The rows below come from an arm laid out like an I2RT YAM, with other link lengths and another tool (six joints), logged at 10 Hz.
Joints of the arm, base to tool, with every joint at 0 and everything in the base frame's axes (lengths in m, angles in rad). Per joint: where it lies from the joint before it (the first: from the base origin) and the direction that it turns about. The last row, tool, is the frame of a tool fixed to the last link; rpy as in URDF.
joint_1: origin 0 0 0.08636 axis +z
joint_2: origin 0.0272 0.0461 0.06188 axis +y
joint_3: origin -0.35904 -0.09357 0 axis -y
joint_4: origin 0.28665 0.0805 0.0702 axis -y
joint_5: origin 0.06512 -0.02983 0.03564 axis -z
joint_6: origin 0.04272 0 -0.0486 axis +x
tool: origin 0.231 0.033 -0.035 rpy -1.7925 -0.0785 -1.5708
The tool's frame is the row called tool.
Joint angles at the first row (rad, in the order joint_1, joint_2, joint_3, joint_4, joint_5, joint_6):
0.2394, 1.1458, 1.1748, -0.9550, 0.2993, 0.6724
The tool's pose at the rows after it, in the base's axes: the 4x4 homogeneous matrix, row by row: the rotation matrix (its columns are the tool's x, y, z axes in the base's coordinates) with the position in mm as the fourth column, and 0 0 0 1 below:
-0.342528, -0.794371, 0.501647, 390.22; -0.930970, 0.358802, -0.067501, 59.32; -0.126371, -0.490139, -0.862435, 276.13; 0, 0, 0, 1
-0.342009, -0.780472, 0.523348, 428.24; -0.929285, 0.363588, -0.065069, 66.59; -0.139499, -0.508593, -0.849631, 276.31; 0, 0, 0, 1
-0.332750, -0.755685, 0.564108, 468.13; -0.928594, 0.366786, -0.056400, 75.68; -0.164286, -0.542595, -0.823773, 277.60; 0, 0, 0, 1
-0.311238, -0.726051, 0.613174, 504.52; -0.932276, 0.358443, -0.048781, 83.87; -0.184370, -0.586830, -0.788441, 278.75; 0, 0, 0, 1
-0.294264, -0.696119, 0.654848, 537.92; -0.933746, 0.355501, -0.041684, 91.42; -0.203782, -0.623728, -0.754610, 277.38; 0, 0, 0, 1
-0.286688, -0.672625, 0.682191, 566.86; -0.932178, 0.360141, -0.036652, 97.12; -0.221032, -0.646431, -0.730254, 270.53; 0, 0, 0, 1
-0.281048, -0.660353, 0.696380, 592.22; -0.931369, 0.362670, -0.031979, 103.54; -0.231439, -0.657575, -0.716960, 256.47; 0, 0, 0, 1
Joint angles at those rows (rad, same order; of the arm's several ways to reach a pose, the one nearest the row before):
0.2329, 1.2240, 1.2106, -0.8616, 0.2985, 0.6041
0.2295, 1.3079, 1.2453, -0.7860, 0.2993, 0.6029
0.2291, 1.3804, 1.2655, -0.6834, 0.2993, 0.5995
0.2291, 1.4372, 1.2671, -0.5640, 0.2996, 0.5812
0.2291, 1.4944, 1.2671, -0.4503, 0.3000, 0.5694
0.2272, 1.5535, 1.2670, -0.3530, 0.2996, 0.5671
0.2275, 1.6180, 1.2671, -0.2684, 0.2985, 0.5671

